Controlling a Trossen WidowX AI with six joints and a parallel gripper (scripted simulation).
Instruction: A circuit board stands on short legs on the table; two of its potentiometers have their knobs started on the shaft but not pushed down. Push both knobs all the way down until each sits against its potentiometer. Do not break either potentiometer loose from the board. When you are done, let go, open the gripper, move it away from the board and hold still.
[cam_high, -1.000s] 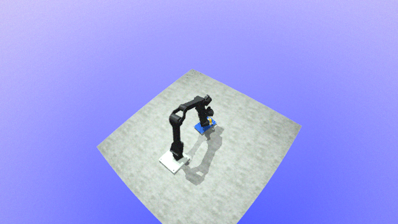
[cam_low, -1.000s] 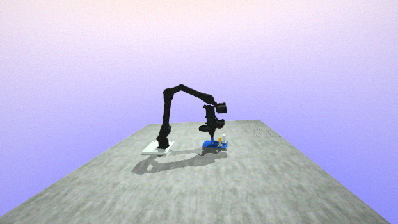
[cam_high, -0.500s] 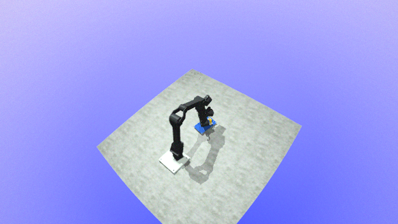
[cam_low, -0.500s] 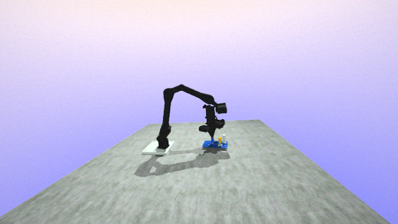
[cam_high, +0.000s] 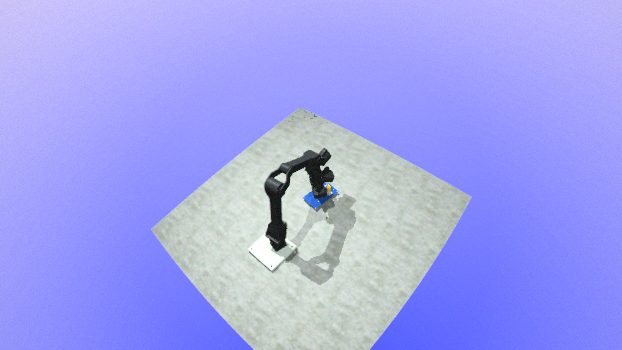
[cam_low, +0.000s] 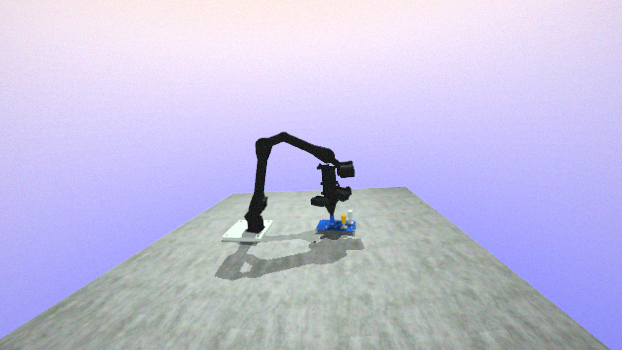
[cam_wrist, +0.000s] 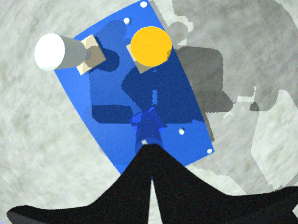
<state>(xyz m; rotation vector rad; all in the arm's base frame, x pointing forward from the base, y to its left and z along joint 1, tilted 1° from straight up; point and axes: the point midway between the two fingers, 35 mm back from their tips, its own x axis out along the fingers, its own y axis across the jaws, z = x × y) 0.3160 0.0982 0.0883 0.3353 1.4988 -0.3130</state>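
My gripper tip is 10 mm above the blue knob. The rest, counted from my gripper tip: orange knob (50 mm ahead, 20 mm to the right, 10 mm below); then dark blue part (20 mm below).
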